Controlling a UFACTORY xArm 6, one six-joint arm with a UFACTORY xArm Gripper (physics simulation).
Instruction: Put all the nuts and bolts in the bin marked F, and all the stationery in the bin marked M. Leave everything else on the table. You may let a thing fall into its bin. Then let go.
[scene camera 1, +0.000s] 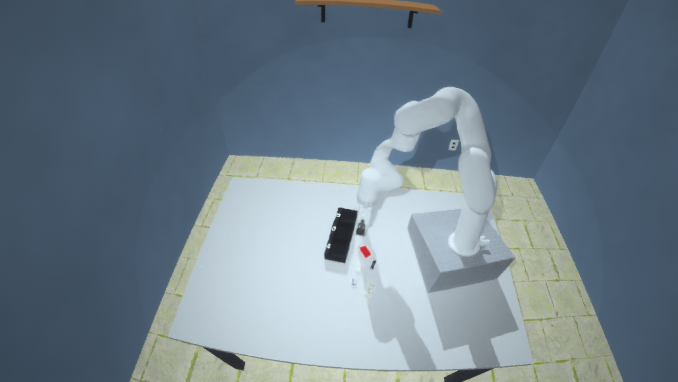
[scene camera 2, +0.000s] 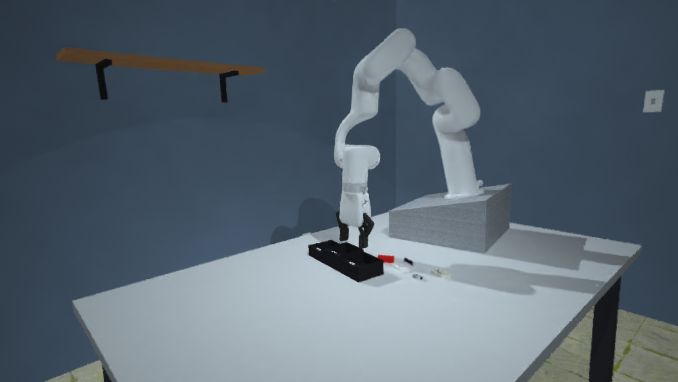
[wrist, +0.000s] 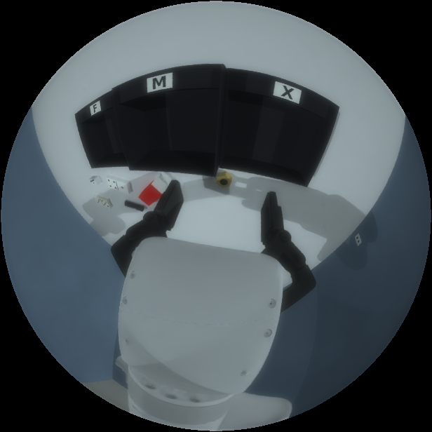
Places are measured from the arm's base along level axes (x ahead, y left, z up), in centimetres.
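Pixels of known places: gripper, fingertip midpoint: (scene camera 1: 361, 225) (scene camera 2: 353, 244); arm's base, link origin: (scene camera 1: 463, 244) (scene camera 2: 464, 195).
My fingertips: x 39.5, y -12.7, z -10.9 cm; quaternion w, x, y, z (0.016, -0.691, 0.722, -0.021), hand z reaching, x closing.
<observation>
For each thing: its top centre in the pictures, then the offset to it from my fingertips.
- red block with a white end, top centre: (scene camera 2: 382, 256) (scene camera 1: 364, 248) dx -2.3, dy +10.0, dz -1.9 cm
- short black piece, top centre: (scene camera 2: 409, 260) (scene camera 1: 372, 264) dx -6.3, dy +16.8, dz -2.2 cm
- cream dotted piece, top centre: (scene camera 2: 441, 272) (scene camera 1: 369, 289) dx -5.9, dy +27.5, dz -2.5 cm
- small grey-white piece, top centre: (scene camera 2: 417, 274) (scene camera 1: 354, 280) dx +0.2, dy +24.8, dz -2.1 cm
A brass-coloured nut (wrist: 224, 180) lies on the table beside the bins in the wrist view, near the M–X divider. My gripper (scene camera 1: 361, 232) (scene camera 2: 353, 243) (wrist: 221, 194) is open and empty above the table, its fingers apart on either side of the nut in the wrist view. Bin F (wrist: 107, 105) is at the left, bin M (wrist: 195, 77) in the middle and bin X (wrist: 250, 82) at the right. A red block with a white end (scene camera 1: 365, 251) (scene camera 2: 385, 259) (wrist: 150, 193), like an eraser, lies near the left finger. A short black piece (scene camera 1: 373, 264) (scene camera 2: 408, 261) (wrist: 134, 205) lies beside it; its kind is unclear.
A white domino (wrist: 119, 184), a cream dotted piece (scene camera 1: 370, 289) (scene camera 2: 440, 273) (wrist: 104, 202) and a small grey-white piece (scene camera 1: 353, 281) (scene camera 2: 417, 276) (wrist: 95, 180) lie near bin F. The grey pedestal (scene camera 1: 472, 272) (scene camera 2: 440, 227) carries the arm. The black bin walls stand close to the fingers.
</observation>
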